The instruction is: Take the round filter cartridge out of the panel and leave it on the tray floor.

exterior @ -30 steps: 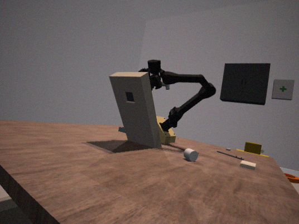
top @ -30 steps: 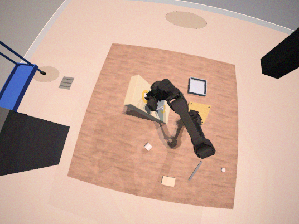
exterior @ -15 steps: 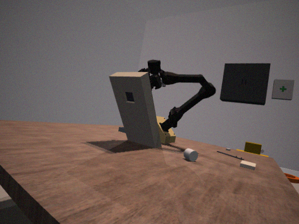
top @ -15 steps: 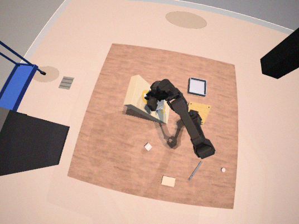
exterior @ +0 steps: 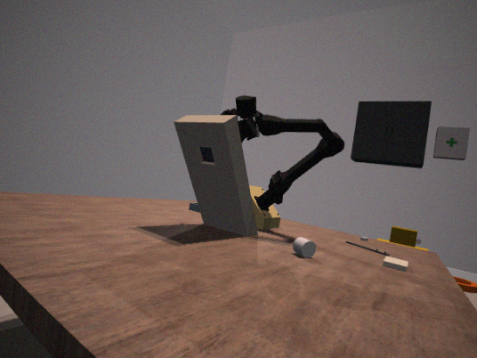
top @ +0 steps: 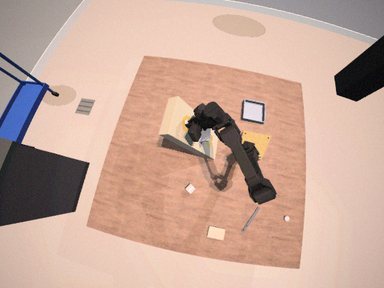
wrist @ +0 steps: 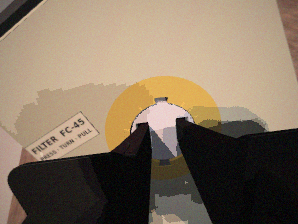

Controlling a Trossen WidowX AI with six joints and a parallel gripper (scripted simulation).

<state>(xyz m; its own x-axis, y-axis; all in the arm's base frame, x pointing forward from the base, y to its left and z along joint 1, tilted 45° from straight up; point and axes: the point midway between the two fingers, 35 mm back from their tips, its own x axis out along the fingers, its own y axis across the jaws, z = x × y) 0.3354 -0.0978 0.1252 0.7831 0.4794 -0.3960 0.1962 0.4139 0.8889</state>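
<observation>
The round grey filter cartridge lies 10 mm ahead of my gripper tip and 10 mm below it. The rest, counted from my gripper tip: cream block 300 mm behind, 490 mm to the left, 250 mm below.
</observation>
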